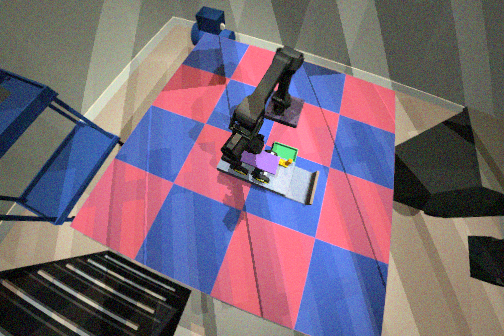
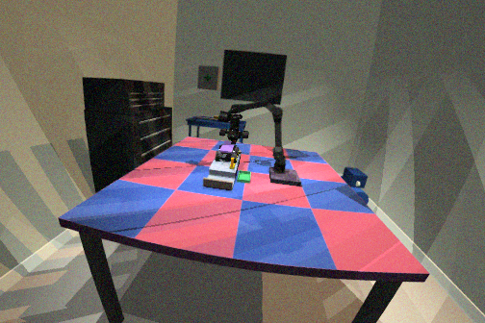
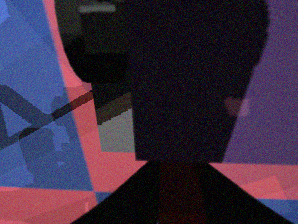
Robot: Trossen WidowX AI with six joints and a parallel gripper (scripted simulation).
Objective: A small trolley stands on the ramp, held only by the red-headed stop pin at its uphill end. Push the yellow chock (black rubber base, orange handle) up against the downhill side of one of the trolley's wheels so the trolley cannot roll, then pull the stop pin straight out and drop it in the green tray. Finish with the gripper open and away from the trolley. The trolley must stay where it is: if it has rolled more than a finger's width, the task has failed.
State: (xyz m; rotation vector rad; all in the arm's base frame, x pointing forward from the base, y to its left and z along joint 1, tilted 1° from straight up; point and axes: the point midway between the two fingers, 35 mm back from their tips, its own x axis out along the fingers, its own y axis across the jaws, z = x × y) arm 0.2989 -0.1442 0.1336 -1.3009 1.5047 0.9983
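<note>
My gripper tip is 220 mm to the right of the green tray, 140 mm above it and 70 mm past it. Also, from my gripper tip: red-headed stop pin (right at my gripper tip); then grey ramp (110 mm to the left, 90 mm below, 40 mm ahead); then trolley (100 mm to the left, 30 mm ahead, 20 mm below).
</note>
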